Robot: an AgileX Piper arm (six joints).
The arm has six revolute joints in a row. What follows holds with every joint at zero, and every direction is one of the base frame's. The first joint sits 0.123 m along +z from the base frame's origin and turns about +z. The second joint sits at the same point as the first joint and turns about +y. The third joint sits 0.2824 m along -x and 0.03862 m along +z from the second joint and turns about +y. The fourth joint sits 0.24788 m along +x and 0.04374 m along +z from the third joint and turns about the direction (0.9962, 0, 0.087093). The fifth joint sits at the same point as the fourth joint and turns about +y. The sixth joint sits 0.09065 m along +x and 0.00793 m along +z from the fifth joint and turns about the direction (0.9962, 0, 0.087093). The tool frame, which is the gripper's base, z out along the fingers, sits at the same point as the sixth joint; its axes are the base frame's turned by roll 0, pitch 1.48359 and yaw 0 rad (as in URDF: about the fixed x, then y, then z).
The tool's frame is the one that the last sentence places.
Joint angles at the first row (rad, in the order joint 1, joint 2, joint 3, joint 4, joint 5, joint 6):
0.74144 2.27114 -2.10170 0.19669 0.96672 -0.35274
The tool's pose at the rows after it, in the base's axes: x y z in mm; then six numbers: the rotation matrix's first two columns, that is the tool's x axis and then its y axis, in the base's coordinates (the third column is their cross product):
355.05 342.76 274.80 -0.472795 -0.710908 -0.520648 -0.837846 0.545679 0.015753
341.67 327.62 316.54 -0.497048 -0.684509 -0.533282 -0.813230 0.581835 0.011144
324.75 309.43 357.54 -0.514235 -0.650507 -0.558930 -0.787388 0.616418 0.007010
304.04 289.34 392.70 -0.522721 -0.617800 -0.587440 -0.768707 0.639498 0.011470
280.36 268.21 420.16 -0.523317 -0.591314 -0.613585 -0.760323 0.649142 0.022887
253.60 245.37 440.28 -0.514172 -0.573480 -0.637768 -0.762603 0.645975 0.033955
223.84 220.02 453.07 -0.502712 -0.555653 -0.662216 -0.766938 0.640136 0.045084
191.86 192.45 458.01 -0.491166 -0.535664 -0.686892 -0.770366 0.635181 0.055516
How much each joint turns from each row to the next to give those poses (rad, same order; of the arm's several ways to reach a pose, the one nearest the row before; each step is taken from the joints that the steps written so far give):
0.00000 -0.07244 -0.01634 -0.03145 0.08590 0.06170
-0.00001 -0.08495 -0.01566 -0.03271 0.07768 0.06305
0.00001 -0.09433 -0.00234 -0.02720 0.06025 0.05528
-0.00001 -0.10314 0.02580 -0.01128 0.04022 0.03806
0.00000 -0.11124 0.05716 0.00409 0.02120 0.02067
0.00001 -0.12402 0.09064 0.01410 0.00346 0.00284
0.00000 -0.13983 0.12273 0.01693 -0.01365 -0.00168
0.00001 -0.15293 0.14614 0.01612 -0.02541 -0.00189

